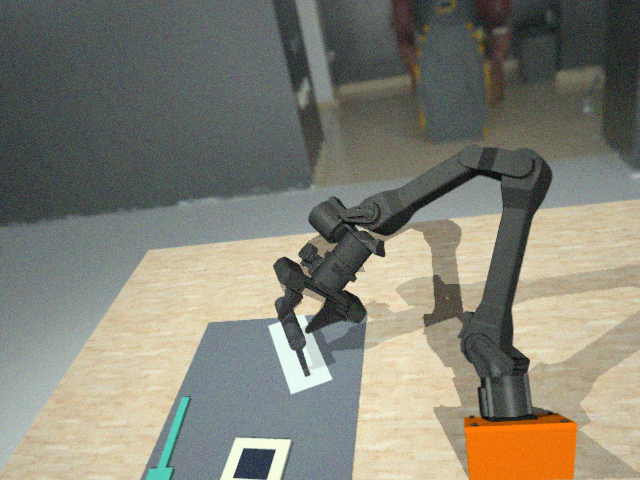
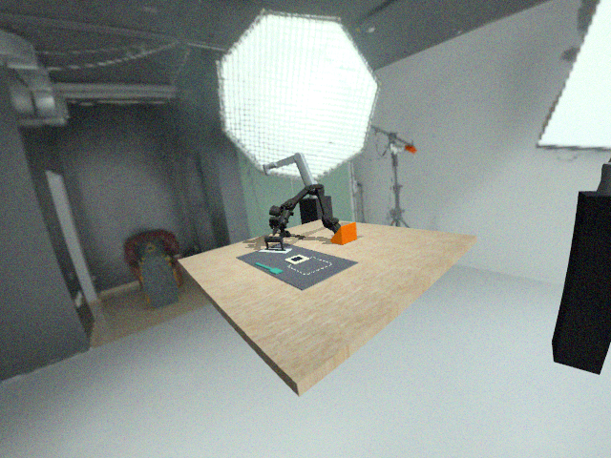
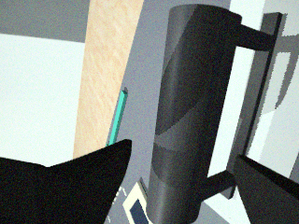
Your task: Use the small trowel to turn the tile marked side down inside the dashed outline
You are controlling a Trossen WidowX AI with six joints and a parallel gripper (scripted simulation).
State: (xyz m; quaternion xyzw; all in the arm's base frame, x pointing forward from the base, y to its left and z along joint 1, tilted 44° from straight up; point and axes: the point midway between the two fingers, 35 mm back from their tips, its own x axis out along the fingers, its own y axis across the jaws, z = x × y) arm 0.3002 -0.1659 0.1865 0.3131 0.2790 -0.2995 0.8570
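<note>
The grey mat is 8 cm ahead of my gripper tip, 20 cm to the left of it and 9 cm below it. Round my gripper tip: teal strip: 22 cm ahead, 20 cm to the left, 7 cm below; cream tile: 6 cm ahead, 24 cm to the left, 7 cm below.
</note>
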